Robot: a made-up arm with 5 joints. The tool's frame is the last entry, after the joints.
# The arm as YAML. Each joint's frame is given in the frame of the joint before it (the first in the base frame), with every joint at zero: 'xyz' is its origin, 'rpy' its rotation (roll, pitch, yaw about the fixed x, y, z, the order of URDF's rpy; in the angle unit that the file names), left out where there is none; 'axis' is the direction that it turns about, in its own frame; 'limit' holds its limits. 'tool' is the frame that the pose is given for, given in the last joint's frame.
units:
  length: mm
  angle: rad
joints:
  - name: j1
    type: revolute
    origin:
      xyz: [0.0, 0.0, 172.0]
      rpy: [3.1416, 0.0, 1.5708]
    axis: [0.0, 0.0, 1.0]
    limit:
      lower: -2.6
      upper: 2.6
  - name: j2
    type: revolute
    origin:
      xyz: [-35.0, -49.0, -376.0]
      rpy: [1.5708, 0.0, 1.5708]
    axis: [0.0, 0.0, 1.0]
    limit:
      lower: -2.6
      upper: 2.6
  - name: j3
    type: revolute
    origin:
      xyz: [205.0, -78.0, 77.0]
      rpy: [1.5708, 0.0, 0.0]
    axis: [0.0, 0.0, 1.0]
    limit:
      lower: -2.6
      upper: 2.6
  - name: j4
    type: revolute
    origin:
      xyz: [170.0, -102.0, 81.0]
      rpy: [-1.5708, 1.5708, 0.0]
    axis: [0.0, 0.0, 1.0]
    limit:
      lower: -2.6
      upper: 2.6
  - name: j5
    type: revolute
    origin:
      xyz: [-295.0, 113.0, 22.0]
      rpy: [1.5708, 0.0, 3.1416]
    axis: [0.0, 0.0, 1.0]
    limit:
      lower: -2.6
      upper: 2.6
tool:
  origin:
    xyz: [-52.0, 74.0, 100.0]
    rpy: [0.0, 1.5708, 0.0]
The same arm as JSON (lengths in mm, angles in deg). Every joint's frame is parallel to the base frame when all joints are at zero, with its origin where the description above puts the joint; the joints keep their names.
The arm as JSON. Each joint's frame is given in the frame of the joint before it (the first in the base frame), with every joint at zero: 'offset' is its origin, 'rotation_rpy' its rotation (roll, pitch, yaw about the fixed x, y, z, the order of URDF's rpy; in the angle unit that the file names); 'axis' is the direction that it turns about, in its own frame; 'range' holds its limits. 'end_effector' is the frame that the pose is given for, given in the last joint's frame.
{"length_unit": "mm", "angle_unit": "deg", "chain": [{"id": "j1", "offset": [0.0, 0.0, 172.0], "rotation_rpy": [0.0, 0.0, 0.0], "axis": "-z", "range": [-148.97, 148.97]}, {"id": "j2", "offset": [-49.0, -35.0, 376.0], "rotation_rpy": [0.0, 0.0, 0.0], "axis": "+y", "range": [-148.97, 148.97]}, {"id": "j3", "offset": [205.0, 77.0, 78.0], "rotation_rpy": [0.0, 0.0, 0.0], "axis": "+z", "range": [-148.97, 148.97]}, {"id": "j4", "offset": [170.0, -102.0, 81.0], "rotation_rpy": [0.0, 0.0, 0.0], "axis": "+y", "range": [-148.97, 148.97]}, {"id": "j5", "offset": [-113.0, 22.0, 295.0], "rotation_rpy": [0.0, 0.0, 0.0], "axis": "-x", "range": [-148.97, 148.97]}], "end_effector": {"offset": [-100.0, 74.0, -52.0], "rotation_rpy": [0.0, 0.0, 0.0]}}
